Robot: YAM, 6 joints.
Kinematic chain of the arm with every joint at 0, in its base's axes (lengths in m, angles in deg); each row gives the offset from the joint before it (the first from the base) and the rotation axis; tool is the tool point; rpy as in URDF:
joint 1: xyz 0 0 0.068 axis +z
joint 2: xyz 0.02 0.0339 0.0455 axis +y
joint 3: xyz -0.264 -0.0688 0 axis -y
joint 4: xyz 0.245 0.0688 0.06 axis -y
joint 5: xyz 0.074 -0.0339 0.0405 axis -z
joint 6: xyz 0.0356 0 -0.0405 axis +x
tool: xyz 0 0 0 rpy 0 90 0
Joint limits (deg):
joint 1: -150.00..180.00
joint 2: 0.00..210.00
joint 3: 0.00..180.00
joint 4: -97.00..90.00
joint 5: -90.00..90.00
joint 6: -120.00..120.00
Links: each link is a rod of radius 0.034 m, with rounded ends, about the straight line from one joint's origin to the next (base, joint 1, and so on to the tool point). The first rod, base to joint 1, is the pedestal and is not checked.
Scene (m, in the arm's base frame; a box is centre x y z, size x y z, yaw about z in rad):
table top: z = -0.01
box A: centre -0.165 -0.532 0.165 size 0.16 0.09 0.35 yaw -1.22
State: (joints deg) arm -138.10 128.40 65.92 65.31 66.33 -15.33
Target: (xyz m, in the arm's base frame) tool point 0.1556 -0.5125 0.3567
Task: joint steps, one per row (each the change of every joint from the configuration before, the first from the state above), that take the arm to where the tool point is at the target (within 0.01 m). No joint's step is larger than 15 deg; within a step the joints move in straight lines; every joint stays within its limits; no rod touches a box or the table.
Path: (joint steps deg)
1: 3.21 -3.26 13.03 -0.86 -8.44 -5.84
2: 3.22 -3.25 13.03 -0.86 -8.44 -5.85
3: 3.21 -3.26 13.03 -0.86 -8.44 -5.84
4: 3.21 -3.25 13.02 -0.86 -8.44 -5.84
5: 13.74 4.76 0.41 -2.49 3.84 5.84
6: 13.75 4.76 0.40 -2.48 3.84 5.84
7: 13.74 4.76 0.40 -2.48 3.85 5.85
8: 13.74 4.76 0.40 -2.48 3.84 5.84

